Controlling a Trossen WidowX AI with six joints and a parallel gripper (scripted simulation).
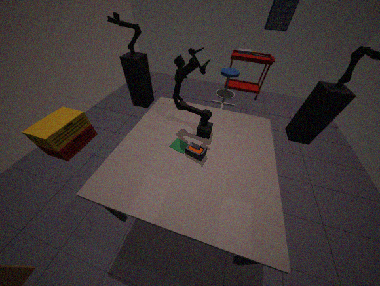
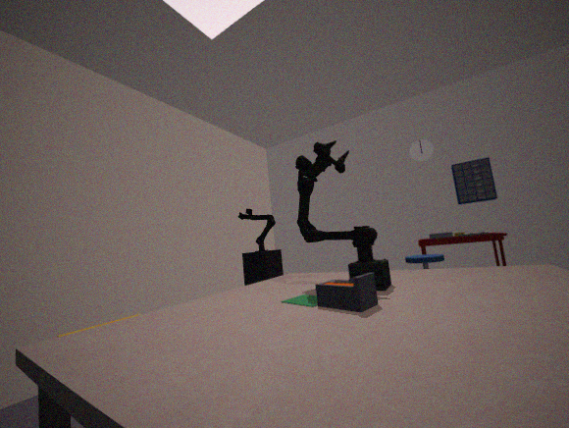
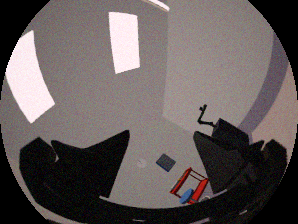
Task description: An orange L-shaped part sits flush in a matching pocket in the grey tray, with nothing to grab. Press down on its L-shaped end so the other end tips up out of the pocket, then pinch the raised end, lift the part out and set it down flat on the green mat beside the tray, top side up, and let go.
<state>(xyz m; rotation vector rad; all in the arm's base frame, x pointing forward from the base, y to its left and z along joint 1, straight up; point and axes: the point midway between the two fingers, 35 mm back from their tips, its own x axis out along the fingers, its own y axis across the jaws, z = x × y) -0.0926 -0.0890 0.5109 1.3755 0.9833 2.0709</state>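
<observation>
Right now my gripper tip is 390 mm short of the orange L-shaped part, 70 mm to the right of it and 580 mm above it. Round my gripper tip: green mat 340 mm ahead, 90 mm to the right, 640 mm below.
</observation>
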